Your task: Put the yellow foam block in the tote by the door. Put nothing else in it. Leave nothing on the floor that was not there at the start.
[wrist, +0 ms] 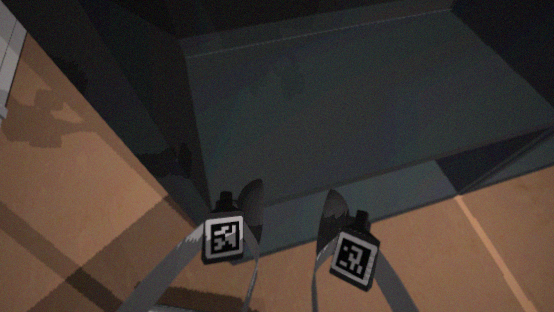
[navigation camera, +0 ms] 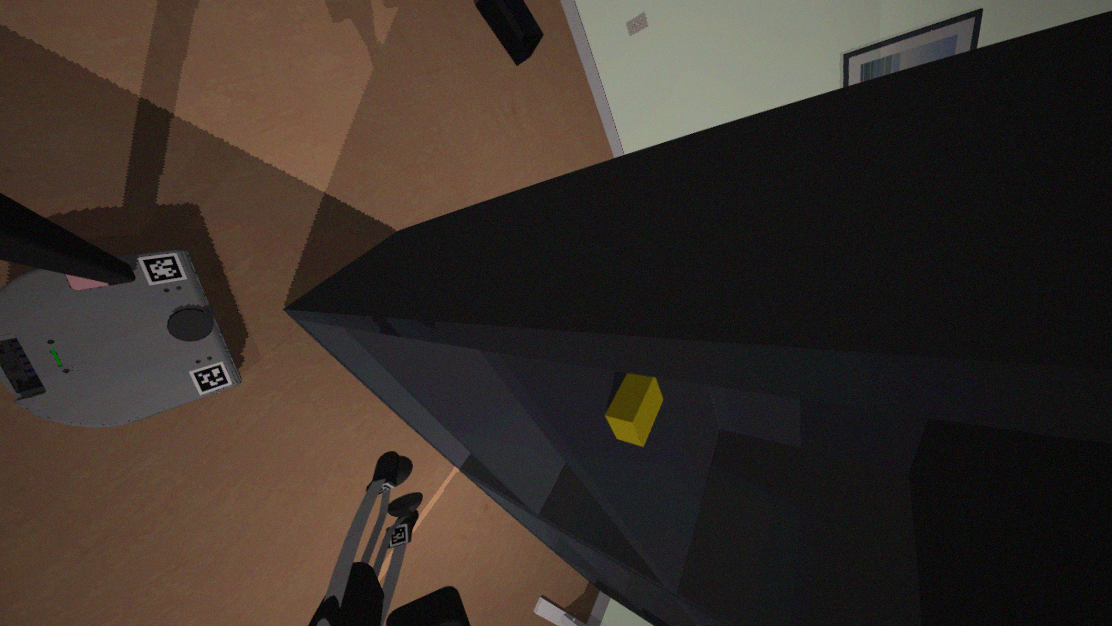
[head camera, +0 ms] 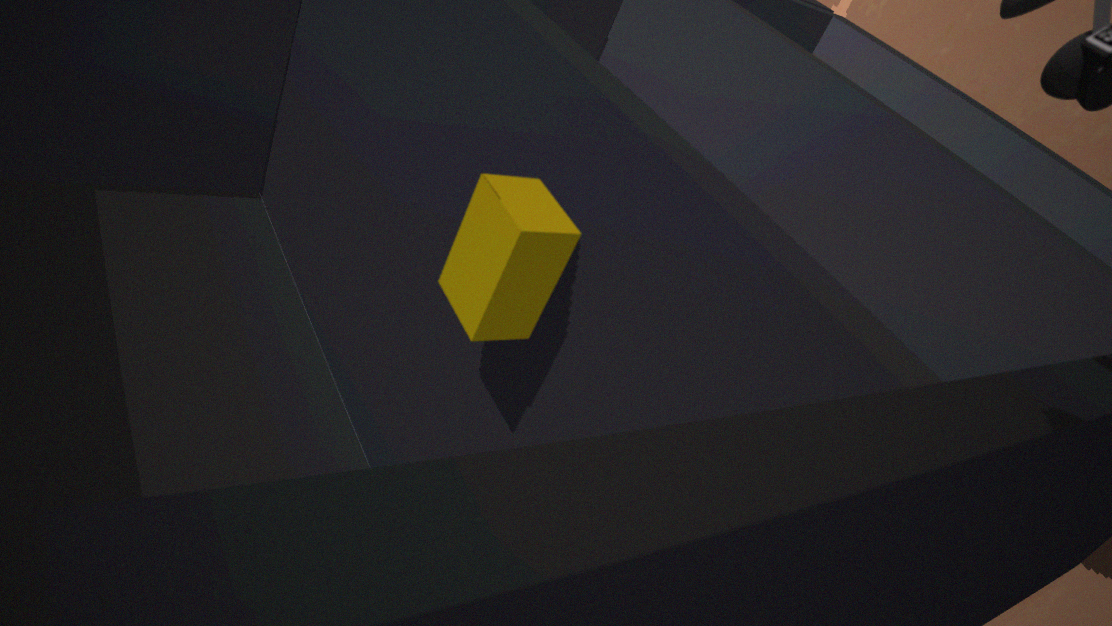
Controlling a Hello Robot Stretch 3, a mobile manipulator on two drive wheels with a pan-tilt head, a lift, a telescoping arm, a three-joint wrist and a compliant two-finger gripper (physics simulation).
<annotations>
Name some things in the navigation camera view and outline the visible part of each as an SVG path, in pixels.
My gripper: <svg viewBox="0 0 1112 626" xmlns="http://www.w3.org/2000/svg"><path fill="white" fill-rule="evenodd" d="M460 594L453 586L445 586L395 609L388 615L386 620L386 626L470 626ZM409 458L399 456L395 451L390 451L378 459L373 479L366 487L367 493L357 510L343 543L327 593L308 626L383 626L398 581L406 545L411 542L412 531L419 517L416 509L423 499L422 493L414 492L403 495L389 503L390 489L402 484L412 472L413 464ZM394 547L384 584L381 588L378 576L387 549ZM388 513L398 518L391 527L386 528L386 534L372 568L369 565L369 561ZM382 493L379 515L360 562L353 562L370 512L377 496Z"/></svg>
A yellow foam block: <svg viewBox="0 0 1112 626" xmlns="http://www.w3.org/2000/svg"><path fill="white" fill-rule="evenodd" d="M627 373L605 417L617 439L644 447L663 402L663 397L656 377Z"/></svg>
</annotations>
